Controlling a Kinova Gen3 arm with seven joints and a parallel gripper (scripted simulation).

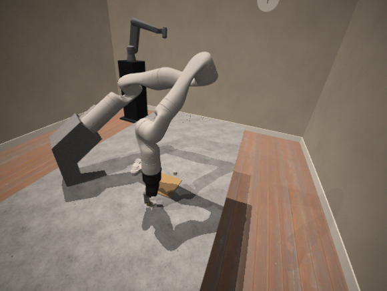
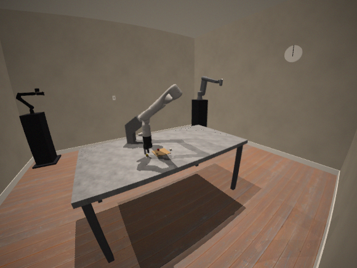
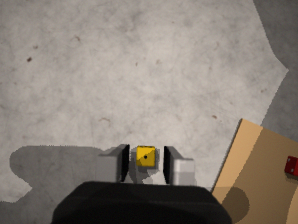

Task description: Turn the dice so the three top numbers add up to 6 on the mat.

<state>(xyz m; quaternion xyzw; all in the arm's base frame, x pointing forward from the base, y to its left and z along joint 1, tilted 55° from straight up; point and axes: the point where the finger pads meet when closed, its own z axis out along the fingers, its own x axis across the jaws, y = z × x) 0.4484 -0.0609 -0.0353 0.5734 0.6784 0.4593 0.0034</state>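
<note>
The yellow die is 30 mm below my hand. Also, from my hand: tan mat: 140 mm to the left, 40 mm below; white die: 240 mm to the left, 30 mm below; red die: 50 mm behind, 130 mm to the left, 30 mm below.
</note>
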